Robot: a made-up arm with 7 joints. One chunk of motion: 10 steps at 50 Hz.
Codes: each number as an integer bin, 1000 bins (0 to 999) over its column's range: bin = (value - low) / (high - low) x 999, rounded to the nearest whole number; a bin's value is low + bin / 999 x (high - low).
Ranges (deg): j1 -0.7..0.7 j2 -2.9..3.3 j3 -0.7..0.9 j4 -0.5..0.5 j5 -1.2..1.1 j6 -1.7..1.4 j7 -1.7..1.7
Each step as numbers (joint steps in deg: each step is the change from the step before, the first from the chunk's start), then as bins.
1 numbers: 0.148 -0.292 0.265 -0.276 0.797 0.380 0.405
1 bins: 605 420 603 224 867 670 618
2 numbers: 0.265 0.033 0.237 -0.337 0.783 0.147 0.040
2 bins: 689 473 585 163 861 595 511
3 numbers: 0.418 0.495 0.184 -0.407 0.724 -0.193 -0.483
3 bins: 798 547 552 93 836 486 358
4 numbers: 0.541 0.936 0.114 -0.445 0.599 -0.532 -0.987
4 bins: 886 618 508 55 781 376 209
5 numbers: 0.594 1.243 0.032 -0.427 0.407 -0.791 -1.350
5 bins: 923 668 457 73 698 293 103
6 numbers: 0.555 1.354 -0.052 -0.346 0.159 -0.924 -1.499
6 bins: 896 685 405 154 590 250 59
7 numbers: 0.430 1.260 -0.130 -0.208 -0.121 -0.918 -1.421
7 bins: 806 670 356 292 469 252 82
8 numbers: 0.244 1.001 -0.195 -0.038 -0.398 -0.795 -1.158
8 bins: 674 629 315 462 348 292 159
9 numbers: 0.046 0.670 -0.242 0.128 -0.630 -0.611 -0.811
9 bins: 532 575 286 627 248 351 261
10 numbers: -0.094 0.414 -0.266 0.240 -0.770 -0.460 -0.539
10 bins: 432 534 271 739 187 400 341
